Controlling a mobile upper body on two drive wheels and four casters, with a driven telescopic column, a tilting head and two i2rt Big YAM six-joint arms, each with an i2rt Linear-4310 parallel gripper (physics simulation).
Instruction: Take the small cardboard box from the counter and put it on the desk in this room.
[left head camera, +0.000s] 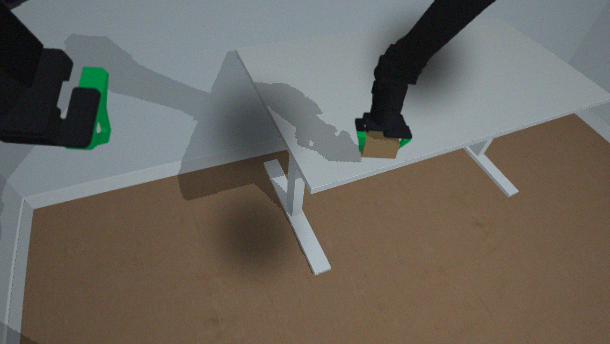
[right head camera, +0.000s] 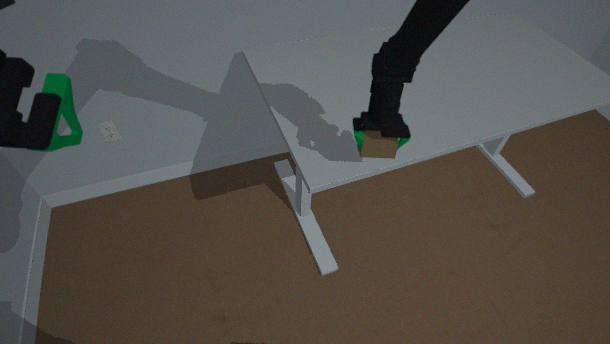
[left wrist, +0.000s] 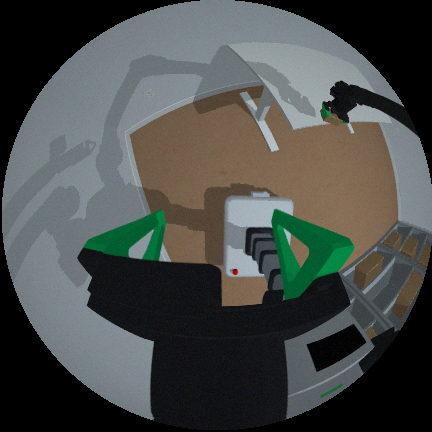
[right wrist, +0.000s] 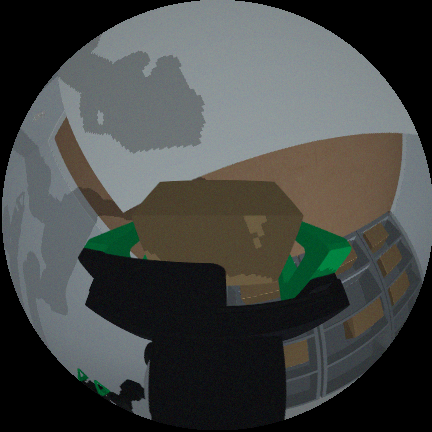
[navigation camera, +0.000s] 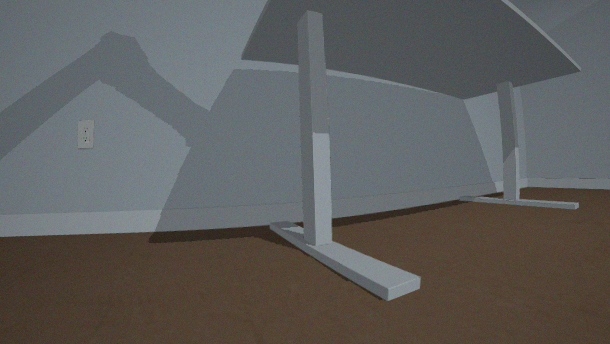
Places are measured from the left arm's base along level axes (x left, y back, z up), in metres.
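Where they show: left gripper, between the fingertips: (left head camera: 60, 132) (right head camera: 37, 135) (left wrist: 218, 215); right gripper, between the fingertips: (left head camera: 376, 150) (right head camera: 376, 150) (left wrist: 328, 118) (right wrist: 216, 214).
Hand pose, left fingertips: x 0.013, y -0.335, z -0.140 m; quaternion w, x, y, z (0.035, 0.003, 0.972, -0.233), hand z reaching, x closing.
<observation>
After its pixels a point has its place.
A small brown cardboard box (left head camera: 380, 146) @(x -0.453, y -0.698, z -0.504 m) (right head camera: 379, 145) @(x -0.454, y -0.699, z -0.502 m) (left wrist: 334, 119) @(x -0.458, y -0.699, z -0.502 m) (right wrist: 215, 235) @(x -0.456, y -0.747, z -0.499 m) is held between the green fingers of my right gripper (left head camera: 384, 142) @(x -0.457, y -0.722, z -0.545 m) (right head camera: 382, 141) @(x -0.457, y -0.722, z -0.545 m), which is shut on it. In the head views the box appears over the white desk (left head camera: 480, 75) @(x -1.028, y -1.283, z -0.634 m) (right head camera: 490, 75) @(x -1.017, y -1.262, z -0.634 m) (navigation camera: 400, 45) @(x -0.634, y -1.229, z -0.658 m), near its front edge. Whether it touches the top I cannot tell; the arm's shadow lies to its left on the desk. My left gripper (left wrist: 218, 215) @(x 0.013, y -0.335, z -0.141 m) is open and empty, away from the desk, at the left of the head views. The counter cannot be made out.
Desk legs with long feet (left head camera: 312, 247) (right head camera: 320, 247) (navigation camera: 370, 270) stand on the brown floor. A wall with an outlet (right head camera: 109, 131) @(x 0.625, y -1.195, z -0.952 m) (navigation camera: 86, 134) @(x 0.621, y -1.194, z -0.955 m) is behind. A grey shelf unit with several boxes shows at the lower right of the wrist views. The white robot base (left wrist: 257, 212) @(x -0.201, y -0.209, z -1.094 m) shows below the left gripper.
</observation>
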